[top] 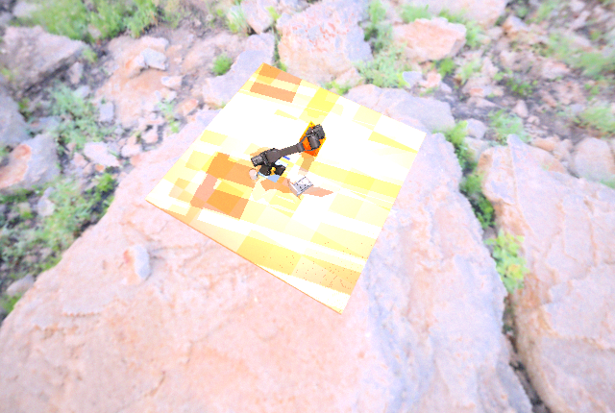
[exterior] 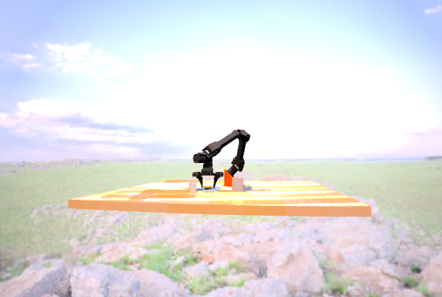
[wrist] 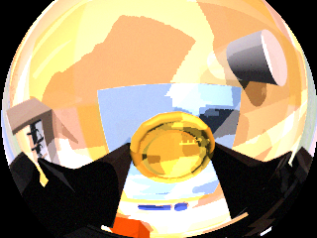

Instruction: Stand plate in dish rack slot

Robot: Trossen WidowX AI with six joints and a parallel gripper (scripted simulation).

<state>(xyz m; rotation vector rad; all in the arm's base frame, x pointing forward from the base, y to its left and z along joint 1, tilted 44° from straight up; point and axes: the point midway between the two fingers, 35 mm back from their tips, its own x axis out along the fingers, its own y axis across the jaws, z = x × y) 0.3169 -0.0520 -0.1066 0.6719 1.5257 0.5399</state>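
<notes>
Now: the light blue mat 20 mm behind my gripper tip and 10 mm below it. From my gripper tip the other things lie so: dish rack: 210 mm to the left, 10 mm ahead, 10 mm above; yellow plate: 10 mm above; pale cup: 80 mm to the right, 80 mm ahead, 20 mm above.
</notes>
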